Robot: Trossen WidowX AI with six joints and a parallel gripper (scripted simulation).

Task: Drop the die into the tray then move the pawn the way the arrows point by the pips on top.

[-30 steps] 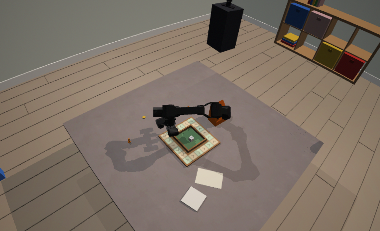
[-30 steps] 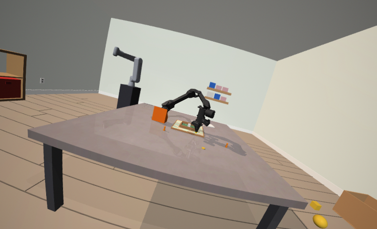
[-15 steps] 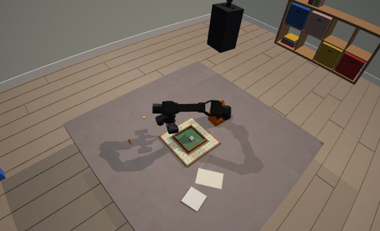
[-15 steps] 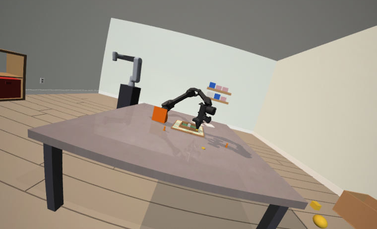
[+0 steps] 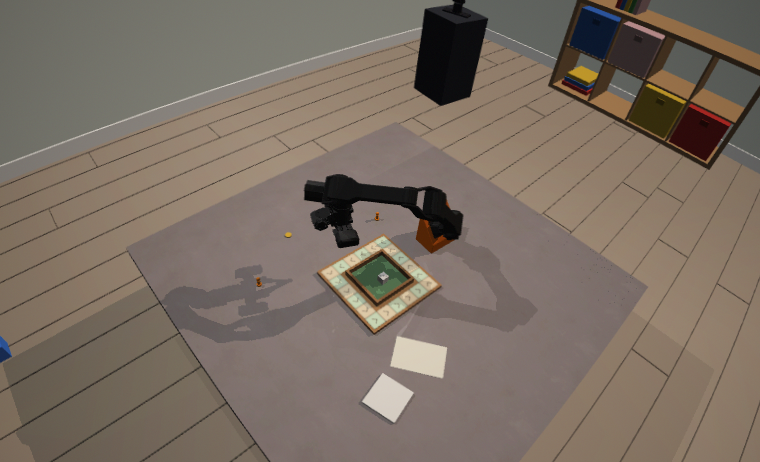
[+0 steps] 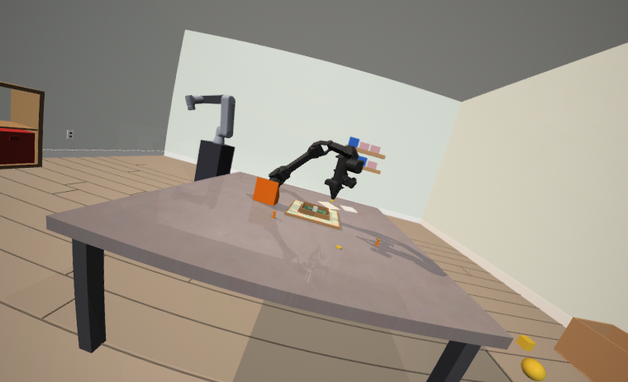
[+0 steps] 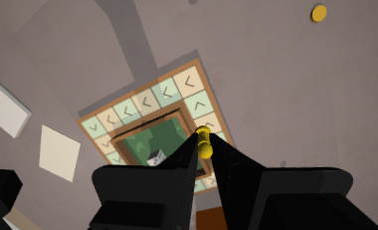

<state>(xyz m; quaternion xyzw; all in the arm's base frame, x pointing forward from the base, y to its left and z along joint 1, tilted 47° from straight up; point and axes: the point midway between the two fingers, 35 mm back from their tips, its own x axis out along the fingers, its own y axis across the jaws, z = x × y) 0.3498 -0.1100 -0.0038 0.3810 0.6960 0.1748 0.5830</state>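
Now: gripper tip 120 mm to the right of the white die, 110 mm above it and 80 mm past it. From my gripper tip the other things lie so: green dice tray 130 mm below, 110 mm to the left, 80 mm behind; yellow pawn 10 mm above.
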